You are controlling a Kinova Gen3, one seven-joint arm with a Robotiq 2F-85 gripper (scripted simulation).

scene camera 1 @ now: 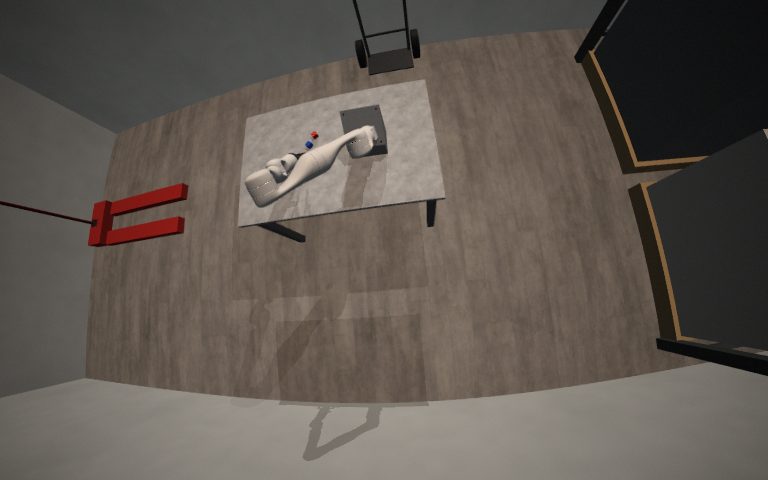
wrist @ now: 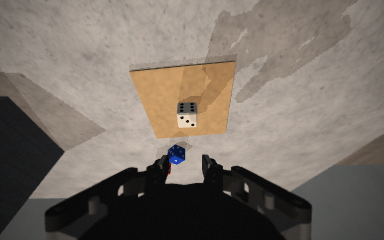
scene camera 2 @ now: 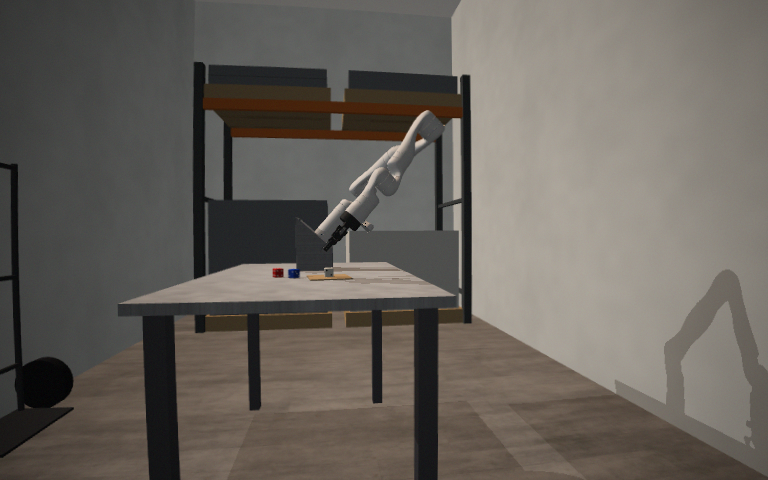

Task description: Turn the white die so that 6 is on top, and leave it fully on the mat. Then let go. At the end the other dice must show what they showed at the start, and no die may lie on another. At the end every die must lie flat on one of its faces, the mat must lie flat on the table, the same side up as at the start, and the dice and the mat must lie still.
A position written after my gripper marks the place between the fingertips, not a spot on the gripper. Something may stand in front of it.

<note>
I see my gripper [wrist: 185, 162] and a tan mat [wrist: 160, 90].
</note>
